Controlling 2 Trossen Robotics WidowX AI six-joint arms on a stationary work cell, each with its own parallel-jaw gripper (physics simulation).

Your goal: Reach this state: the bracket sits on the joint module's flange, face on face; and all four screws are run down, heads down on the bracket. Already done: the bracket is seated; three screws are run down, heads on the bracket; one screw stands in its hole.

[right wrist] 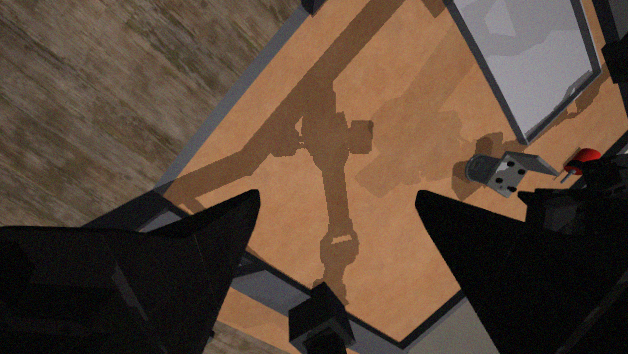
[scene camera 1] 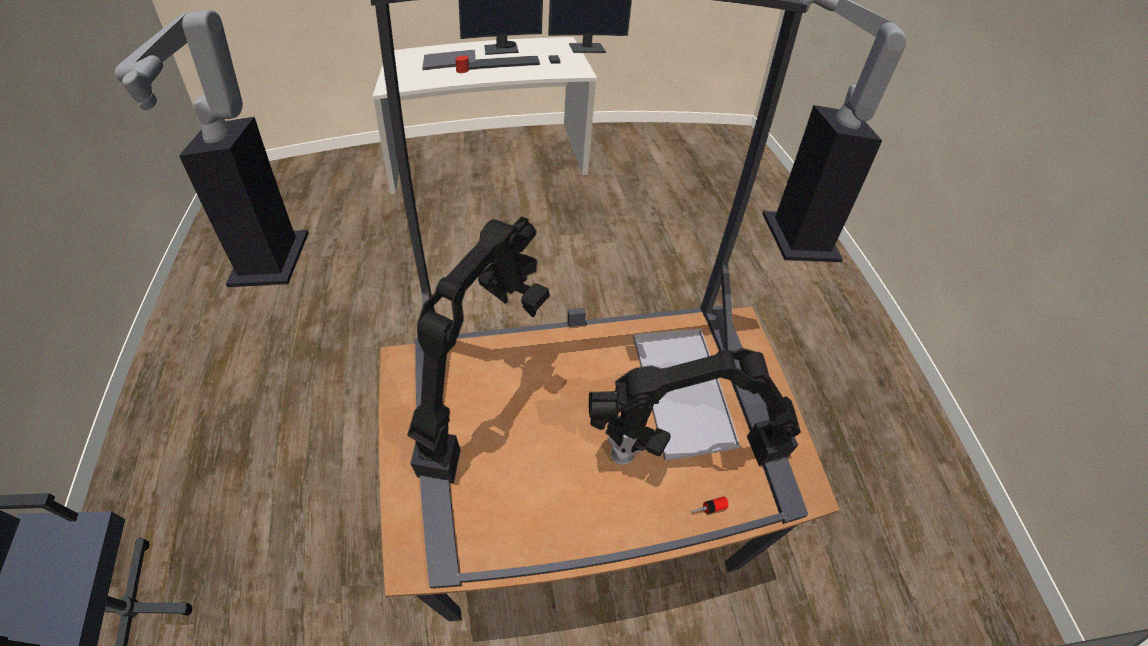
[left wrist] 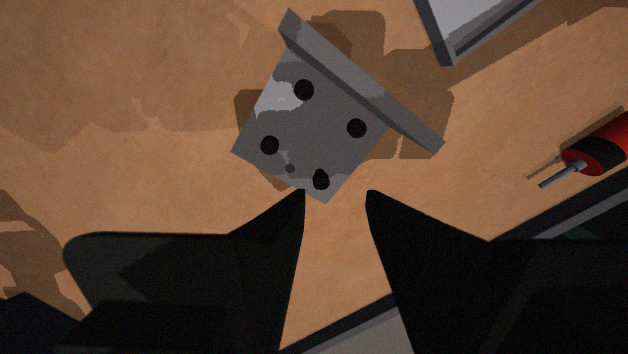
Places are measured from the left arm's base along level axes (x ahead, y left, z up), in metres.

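Where they show: left gripper, between the fingertips: [right wrist: 526, 192] [scene camera 1: 626, 448] [left wrist: 335, 197]; right gripper, between the fingertips: [right wrist: 337, 197] [scene camera 1: 519, 309]; left arm's base, origin of its link: [scene camera 1: 777, 434]; right arm's base, origin of its link: [right wrist: 323, 342] [scene camera 1: 433, 449].
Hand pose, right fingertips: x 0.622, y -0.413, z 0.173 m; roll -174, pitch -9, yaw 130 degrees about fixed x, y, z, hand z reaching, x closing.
Each offset is from my right fingertips to the centre of the thing.
The grey bracket @[0.208 m back, 0.329 m left, 0.169 m down] [left wrist: 320, 130] [right wrist: 510, 176] sits on the joint module [right wrist: 479, 169] [scene camera 1: 622, 458], its upright plate to one side. Three black screw heads @[0.222 m back, 0.308 m left, 0.188 m down] [left wrist: 304, 89] @[0.229 m back, 0.343 m left, 0.188 m down] [left wrist: 356, 128] @[0.187 m back, 0.316 m left, 0.188 m down] [left wrist: 269, 145] lie on the bracket's face. The fourth screw @[0.195 m back, 0.351 m left, 0.183 m down] [left wrist: 320, 179], at the corner nearest the left fingers, looks elongated and stands proud. My left gripper [left wrist: 335, 197] is partly open with nothing between its fingers; its tips are beside that corner in the left wrist view, the left tip at the bracket's edge. My right gripper [scene camera 1: 513, 295] [right wrist: 337, 197] is wide open and empty, high above the table's back left.
A red and black screwdriver @[0.383 m back, 0.542 m left, 0.234 m down] [scene camera 1: 716, 505] [left wrist: 595, 150] [right wrist: 582, 161] lies near the front right edge. A shallow grey tray @[0.440 m back, 0.175 m left, 0.243 m down] [scene camera 1: 698, 425] [left wrist: 434, 35] [right wrist: 492, 80] lies right of the module, partly under the left arm. Frame posts rise at the table's back corners.
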